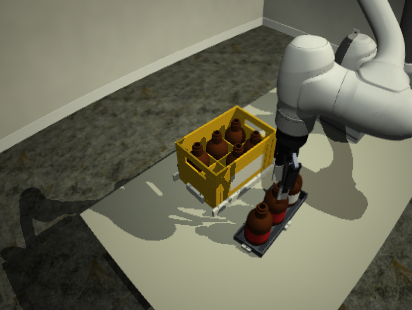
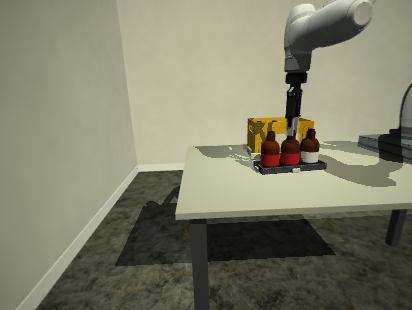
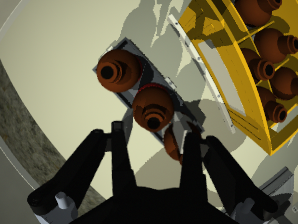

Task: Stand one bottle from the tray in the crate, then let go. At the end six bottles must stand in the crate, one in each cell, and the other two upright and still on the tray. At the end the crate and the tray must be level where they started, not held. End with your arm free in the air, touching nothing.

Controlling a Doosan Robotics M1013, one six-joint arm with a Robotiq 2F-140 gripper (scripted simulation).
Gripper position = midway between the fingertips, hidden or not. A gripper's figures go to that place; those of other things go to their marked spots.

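Glass bottle (image 1: 258, 224), 85 cm from the lens. Yellow crate (image 1: 216, 183), 89 cm from the lens. My gripper (image 1: 279, 189), 89 cm from the lens.
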